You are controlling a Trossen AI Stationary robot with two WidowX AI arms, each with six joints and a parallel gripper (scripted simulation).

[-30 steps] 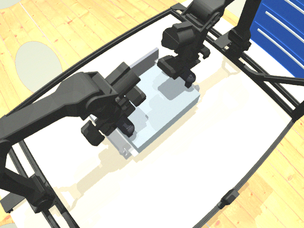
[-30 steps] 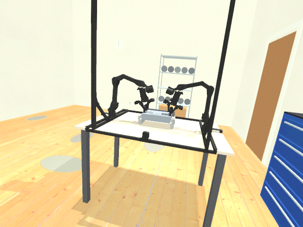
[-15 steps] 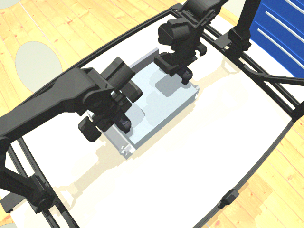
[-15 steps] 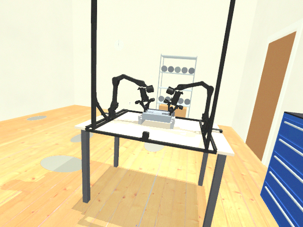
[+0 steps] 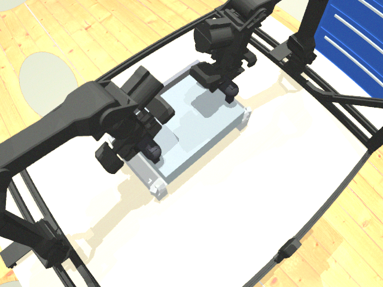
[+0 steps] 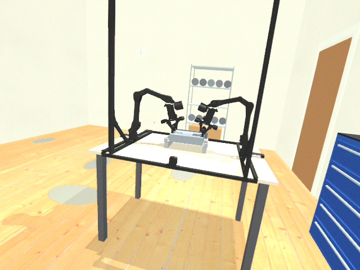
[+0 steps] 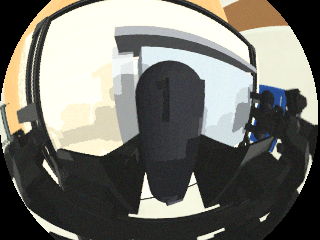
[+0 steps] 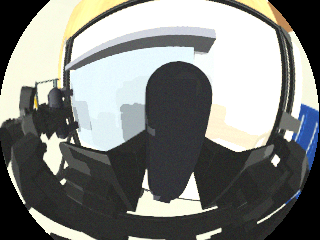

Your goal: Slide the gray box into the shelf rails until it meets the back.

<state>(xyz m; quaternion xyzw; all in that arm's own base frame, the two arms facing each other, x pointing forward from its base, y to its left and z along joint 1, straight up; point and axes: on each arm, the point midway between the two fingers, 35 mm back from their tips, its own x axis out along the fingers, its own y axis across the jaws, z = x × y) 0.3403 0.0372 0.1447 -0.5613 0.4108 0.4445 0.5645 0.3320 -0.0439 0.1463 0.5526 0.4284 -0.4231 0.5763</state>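
My right hand is 120 mm to the right of the gray box and 50 mm above it. Round my right hand: dark back wall 130 mm to the left, 100 mm ahead, 80 mm below.
Now: left hand 120 mm to the left of the gray box and 50 mm above it. Round my left hand: dark back wall: 120 mm to the right, 110 mm ahead, 80 mm below.
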